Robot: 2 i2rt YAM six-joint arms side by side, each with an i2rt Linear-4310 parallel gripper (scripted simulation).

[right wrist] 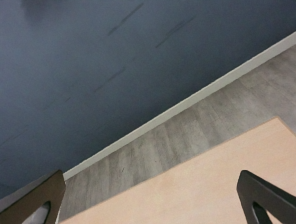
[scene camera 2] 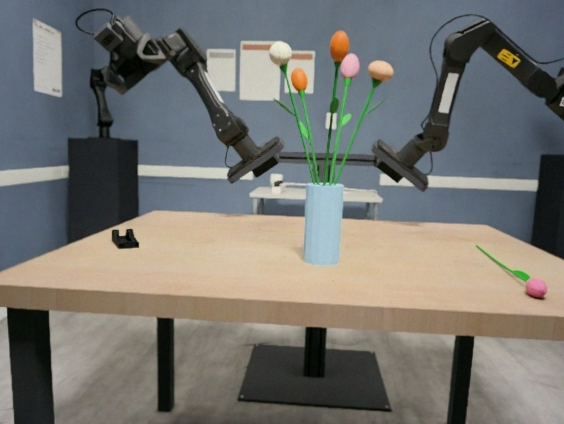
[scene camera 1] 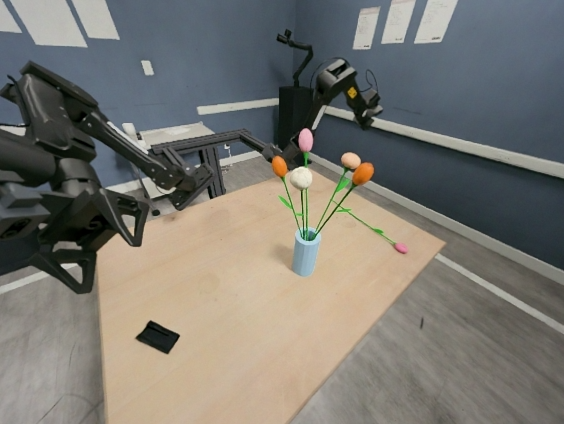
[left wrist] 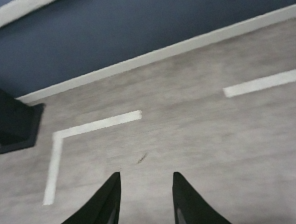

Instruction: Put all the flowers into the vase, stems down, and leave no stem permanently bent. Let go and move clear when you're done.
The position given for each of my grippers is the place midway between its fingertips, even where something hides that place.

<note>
I see my left gripper [left wrist: 146, 180], my right gripper [scene camera 1: 110, 270], a light blue vase [scene camera 2: 323, 204] and a small black holder [scene camera 1: 168, 338].
The light blue vase shows as well in scene camera 1 [scene camera 1: 305, 252]. My right gripper shows as well in the right wrist view [right wrist: 150, 178] and in scene camera 2 [scene camera 2: 122, 70]. The right wrist view does not show the light blue vase: it is out of frame. The left wrist view does not show the light blue vase: it is out of frame.
</note>
